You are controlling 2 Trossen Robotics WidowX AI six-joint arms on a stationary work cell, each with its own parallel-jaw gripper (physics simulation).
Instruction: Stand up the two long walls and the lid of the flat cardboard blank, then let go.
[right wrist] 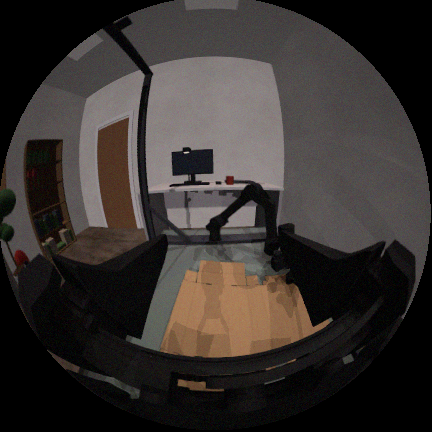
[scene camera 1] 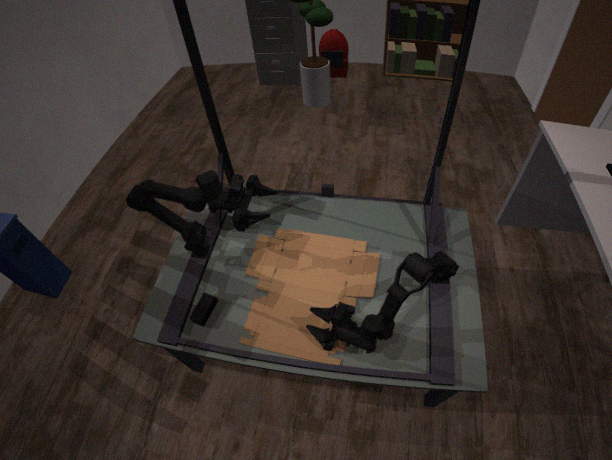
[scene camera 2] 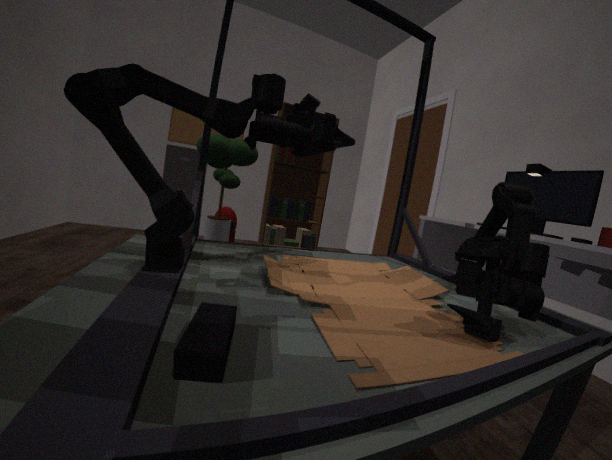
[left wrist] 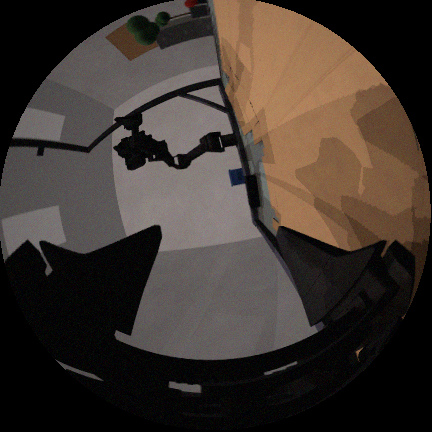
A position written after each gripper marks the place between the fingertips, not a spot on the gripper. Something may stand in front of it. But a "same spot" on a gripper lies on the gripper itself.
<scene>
right gripper: right wrist 224,238; scene camera 1; scene camera 2 344,145; left wrist
same spot on black frame post: (scene camera 1: 185,23) = (left wrist: 105,134)
same spot on right gripper: (scene camera 1: 248,218) = (left wrist: 131,154)
</scene>
